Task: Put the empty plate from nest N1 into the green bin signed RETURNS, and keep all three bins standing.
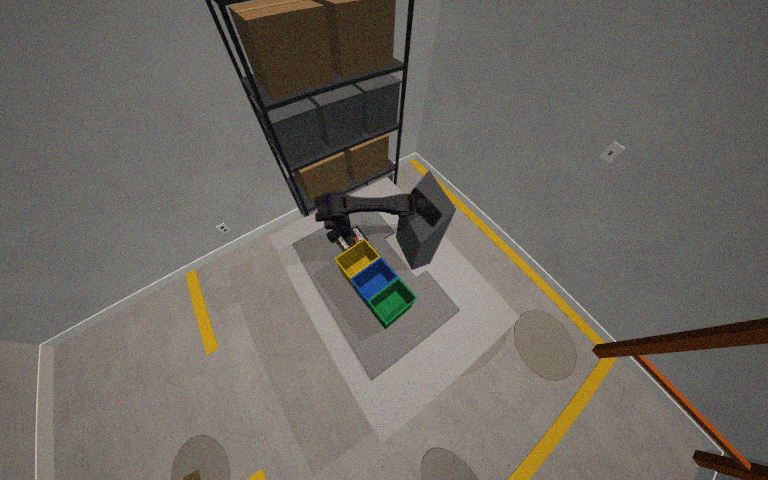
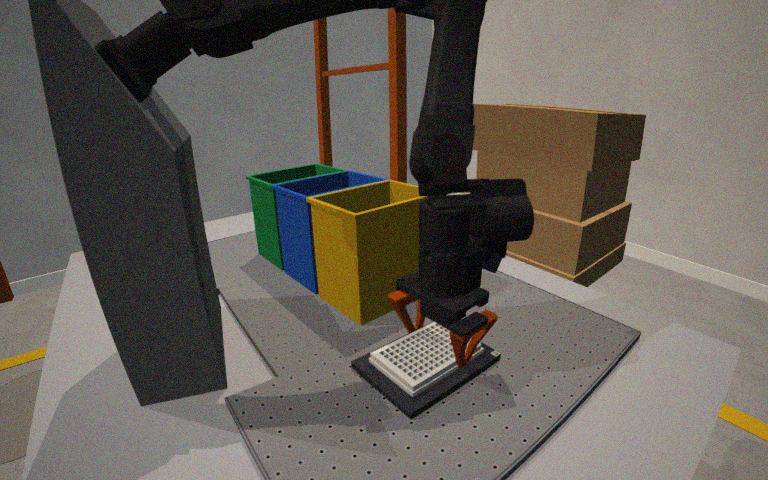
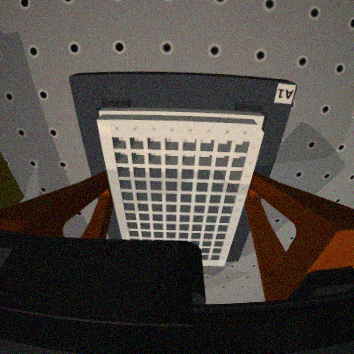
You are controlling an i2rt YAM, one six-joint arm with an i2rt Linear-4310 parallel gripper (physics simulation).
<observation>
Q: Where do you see a yellow bin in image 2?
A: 365,238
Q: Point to a green bin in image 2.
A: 264,205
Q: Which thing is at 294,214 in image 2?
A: A blue bin.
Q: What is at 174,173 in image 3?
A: A white plate.
</observation>
